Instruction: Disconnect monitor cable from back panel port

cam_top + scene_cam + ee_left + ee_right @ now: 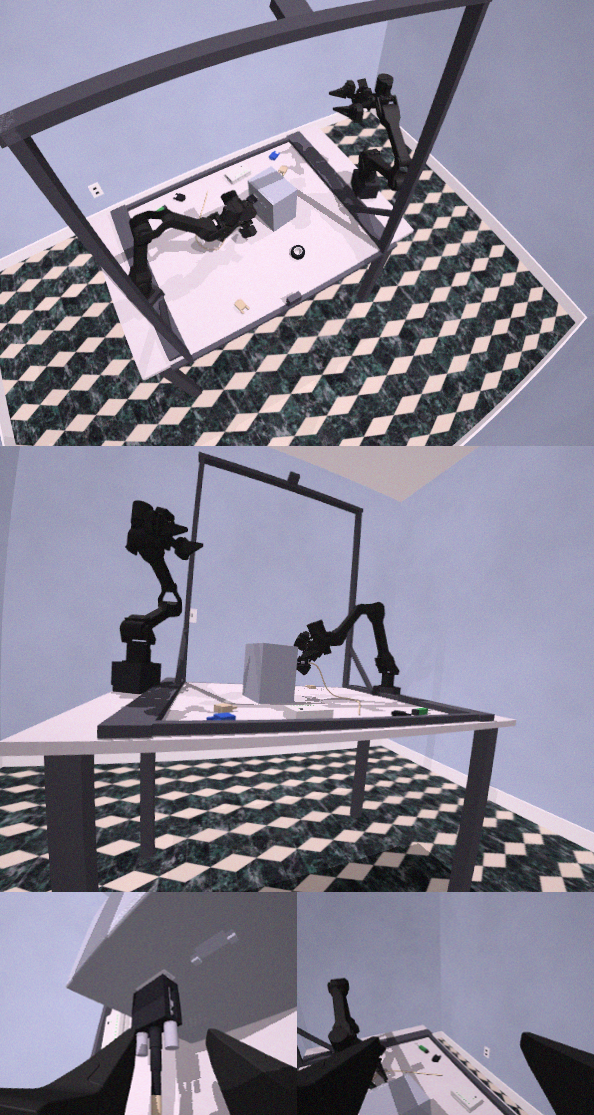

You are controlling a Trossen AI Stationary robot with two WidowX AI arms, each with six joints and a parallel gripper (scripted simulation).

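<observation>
Now: left hand 13 cm to the left of the grey box, 6 cm above it and 2 cm short of it.
</observation>
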